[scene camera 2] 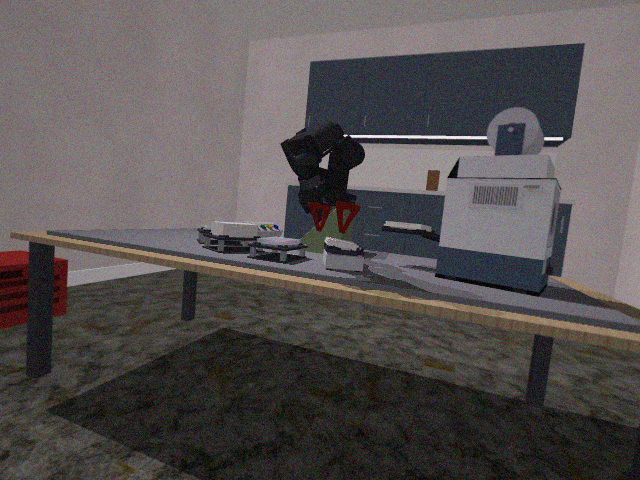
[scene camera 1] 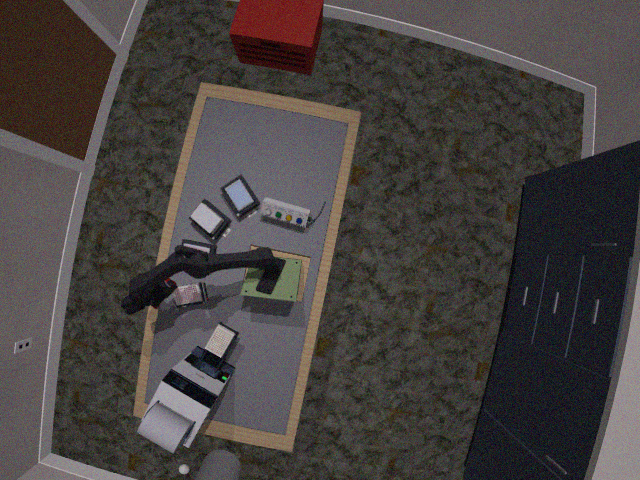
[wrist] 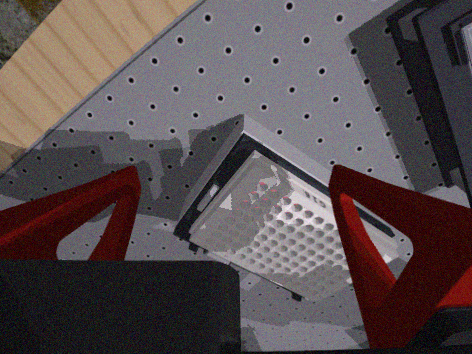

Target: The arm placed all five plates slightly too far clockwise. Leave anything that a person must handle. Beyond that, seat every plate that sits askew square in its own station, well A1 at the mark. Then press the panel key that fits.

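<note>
My gripper is open above a clear-topped well plate on a white block station. Pink shows in a few wells; the right finger covers part of the plate. Its exact seating is hard to tell. A blue-topped plate and a white plate sit in dark stations. Another plate is partly hidden by the arm. A cream well plate lies on the instrument's tray. The panel has white, green, yellow and blue keys.
A white instrument stands at one end of the table. The arm's green base board is near the far long edge. In the wrist view, a dark station is at upper right and the wooden table edge at upper left.
</note>
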